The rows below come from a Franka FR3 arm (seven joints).
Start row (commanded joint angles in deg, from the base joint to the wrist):
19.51 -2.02 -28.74 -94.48 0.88 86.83 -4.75
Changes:
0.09 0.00 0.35 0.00 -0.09 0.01 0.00
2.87 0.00 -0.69 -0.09 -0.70 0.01 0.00
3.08 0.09 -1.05 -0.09 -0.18 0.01 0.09
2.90 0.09 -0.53 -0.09 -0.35 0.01 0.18
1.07 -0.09 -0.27 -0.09 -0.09 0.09 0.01
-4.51 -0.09 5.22 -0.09 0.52 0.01 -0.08
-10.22 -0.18 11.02 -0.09 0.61 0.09 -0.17
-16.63 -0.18 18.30 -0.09 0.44 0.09 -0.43
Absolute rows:
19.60 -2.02 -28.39 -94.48 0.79 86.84 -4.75
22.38 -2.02 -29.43 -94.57 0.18 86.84 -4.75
22.59 -1.93 -29.79 -94.57 0.70 86.84 -4.66
22.41 -1.93 -29.27 -94.57 0.53 86.84 -4.57
20.58 -2.11 -29.01 -94.57 0.79 86.92 -4.74
15.00 -2.11 -23.52 -94.57 1.40 86.84 -4.83
9.29 -2.20 -17.72 -94.57 1.49 86.92 -4.92
2.88 -2.20 -10.44 -94.57 1.32 86.92 -5.18

